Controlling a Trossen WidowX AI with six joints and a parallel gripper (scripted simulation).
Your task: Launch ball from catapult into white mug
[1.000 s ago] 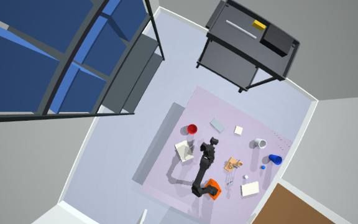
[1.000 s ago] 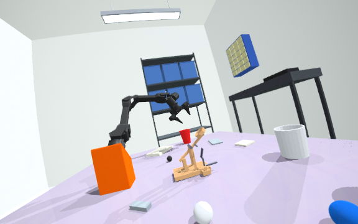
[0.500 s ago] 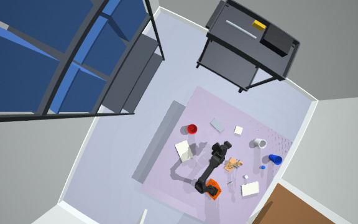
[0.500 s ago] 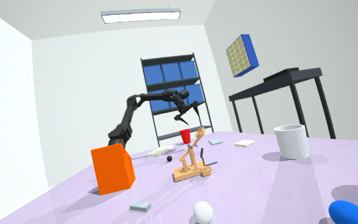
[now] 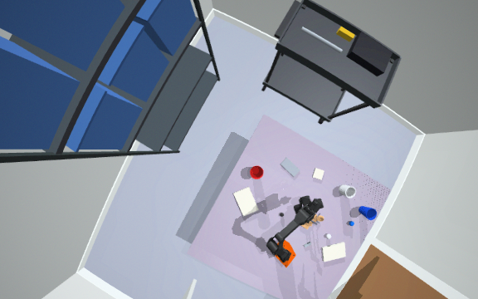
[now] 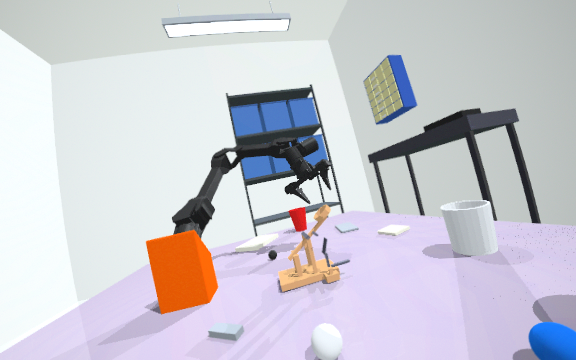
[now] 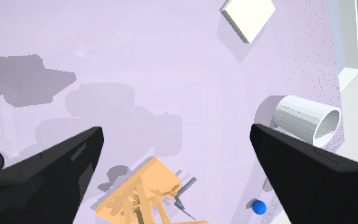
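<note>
Now: the wooden catapult 13 cm behind my gripper tip, 18 cm to the right of it and 10 cm below it. Round my gripper tip: white mug: 19 cm ahead, 33 cm to the right, 15 cm below; then red cup: 3 cm ahead, 41 cm to the left, 15 cm below; then dark ball: 20 cm behind, 7 cm to the left, 16 cm below.
</note>
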